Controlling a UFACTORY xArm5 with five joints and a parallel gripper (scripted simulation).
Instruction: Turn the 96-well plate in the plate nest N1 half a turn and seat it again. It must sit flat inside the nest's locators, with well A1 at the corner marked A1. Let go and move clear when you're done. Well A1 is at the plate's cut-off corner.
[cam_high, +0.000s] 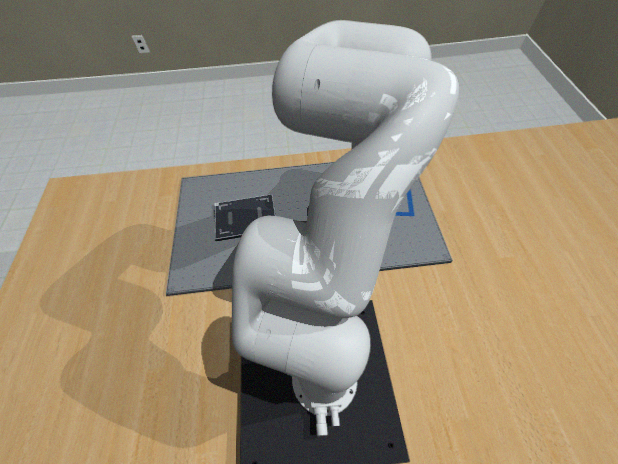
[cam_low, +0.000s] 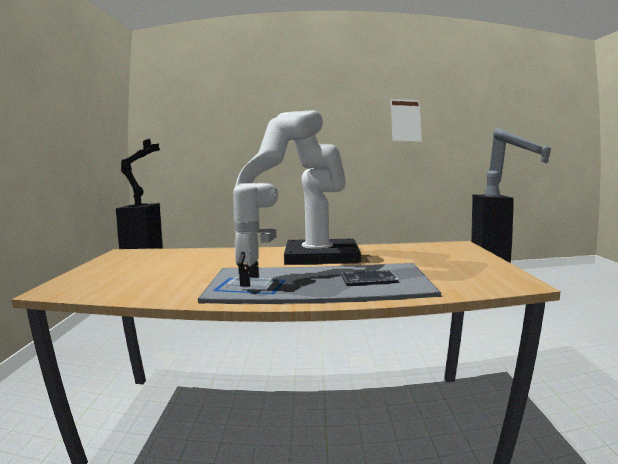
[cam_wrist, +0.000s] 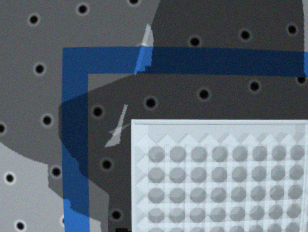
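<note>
Right now the white 96-well plate is 1 cm below my hand. From my hand the other things lie so: plate nest (5 cm behind, 37 cm to the left, 1 cm below); then A1 label (1 cm behind, 45 cm to the left, 1 cm below).
</note>
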